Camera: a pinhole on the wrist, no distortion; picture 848 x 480 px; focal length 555.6 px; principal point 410.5 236.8 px. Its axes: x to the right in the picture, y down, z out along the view. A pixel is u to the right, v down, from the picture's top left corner.
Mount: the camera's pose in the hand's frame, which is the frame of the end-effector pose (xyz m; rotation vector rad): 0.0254 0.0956 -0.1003 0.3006 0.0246 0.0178
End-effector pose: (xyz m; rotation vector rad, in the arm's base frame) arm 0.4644 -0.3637 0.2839 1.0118 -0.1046 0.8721
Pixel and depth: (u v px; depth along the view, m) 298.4 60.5 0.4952
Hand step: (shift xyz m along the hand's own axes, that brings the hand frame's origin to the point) -0.0590 -0.2031 0.3281
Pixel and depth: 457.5 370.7 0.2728
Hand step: 0.0549 0.0782 0.1792
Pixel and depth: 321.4 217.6 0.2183
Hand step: -0.0036 0.0231 0.1067
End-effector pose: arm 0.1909 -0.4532 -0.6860 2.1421 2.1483 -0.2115
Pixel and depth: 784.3 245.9 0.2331
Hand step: 0.1884 0.0336 0.1200
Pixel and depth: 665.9 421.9 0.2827
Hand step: 0.1616 0.1047 0.1947
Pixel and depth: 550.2 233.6 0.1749
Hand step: 0.0741 0.0438 0.0655
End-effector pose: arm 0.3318 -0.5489 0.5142 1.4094 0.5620 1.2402
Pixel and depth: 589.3 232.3 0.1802
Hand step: 0.0882 0.0421 0.0701
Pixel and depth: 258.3 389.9 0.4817
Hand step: -0.0954 0.0771 0.4018
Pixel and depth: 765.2 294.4 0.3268
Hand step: 0.2423 0.0357 0.2173
